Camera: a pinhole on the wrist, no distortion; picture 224 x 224 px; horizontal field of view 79.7 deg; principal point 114.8 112.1 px. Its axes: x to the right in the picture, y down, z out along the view. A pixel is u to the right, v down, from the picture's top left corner.
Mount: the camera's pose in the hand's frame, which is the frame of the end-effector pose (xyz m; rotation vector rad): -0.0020 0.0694 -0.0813 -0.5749 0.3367 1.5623
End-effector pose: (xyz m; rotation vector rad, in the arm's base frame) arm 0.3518 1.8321 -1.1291 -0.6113 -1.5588 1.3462
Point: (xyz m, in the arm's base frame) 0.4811 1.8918 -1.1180
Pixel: behind the camera
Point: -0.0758 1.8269 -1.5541
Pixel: 140 83
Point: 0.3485 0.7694 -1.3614
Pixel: outside the picture
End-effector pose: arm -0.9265 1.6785 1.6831 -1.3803 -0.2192 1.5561
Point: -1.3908 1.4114 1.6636
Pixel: 138 162
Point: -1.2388 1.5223 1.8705
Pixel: 59 204
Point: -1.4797 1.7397 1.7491
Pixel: 71 110
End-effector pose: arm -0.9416 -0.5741 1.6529 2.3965 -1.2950 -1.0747
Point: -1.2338 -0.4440 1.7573
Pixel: 91 216
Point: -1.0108 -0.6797 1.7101
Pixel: 137 41
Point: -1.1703 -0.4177 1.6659
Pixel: 31 211
